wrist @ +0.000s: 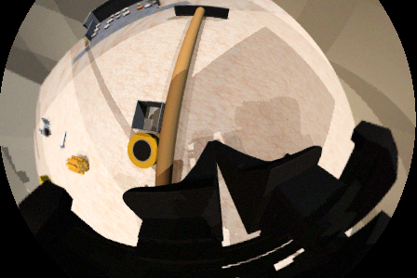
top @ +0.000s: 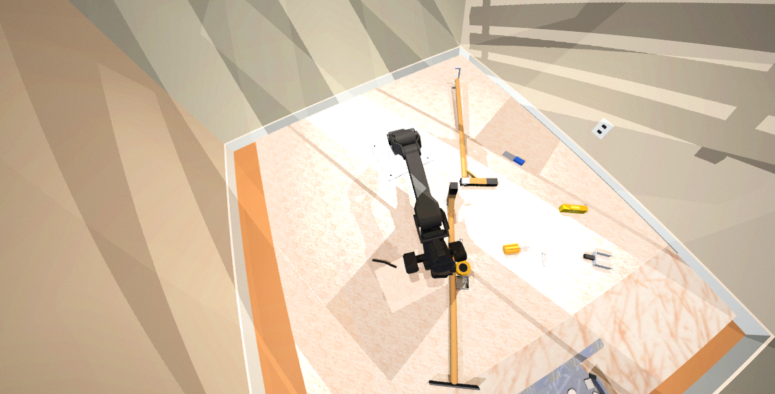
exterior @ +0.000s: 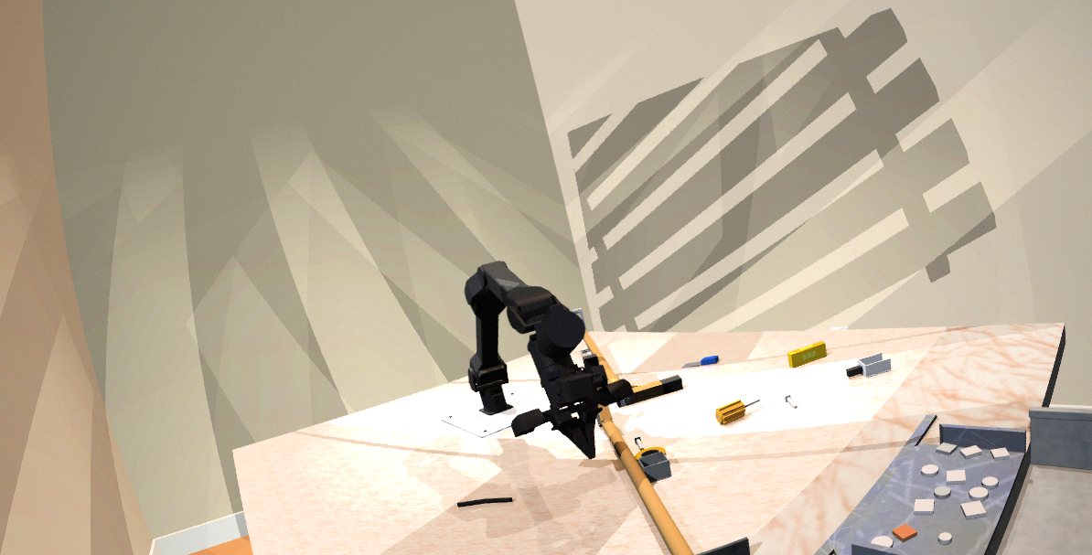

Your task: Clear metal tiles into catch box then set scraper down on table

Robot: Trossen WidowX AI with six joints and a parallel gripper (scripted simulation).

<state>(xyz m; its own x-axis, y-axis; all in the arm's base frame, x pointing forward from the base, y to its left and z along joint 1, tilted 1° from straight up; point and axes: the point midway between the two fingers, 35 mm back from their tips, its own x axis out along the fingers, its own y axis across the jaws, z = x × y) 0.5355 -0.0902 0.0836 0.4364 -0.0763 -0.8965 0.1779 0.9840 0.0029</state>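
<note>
The long scraper is 4 cm to the left of my gripper tip, 3 cm ahead of it and 1 cm above it. From my gripper tip the other things lie so: grey box 7 cm to the left, 6 cm ahead, 4 cm below; then yellow tape roll 9 cm to the left, 4 cm below, 2 cm ahead; then black strip 15 cm to the right, 10 cm behind, 5 cm below.
</note>
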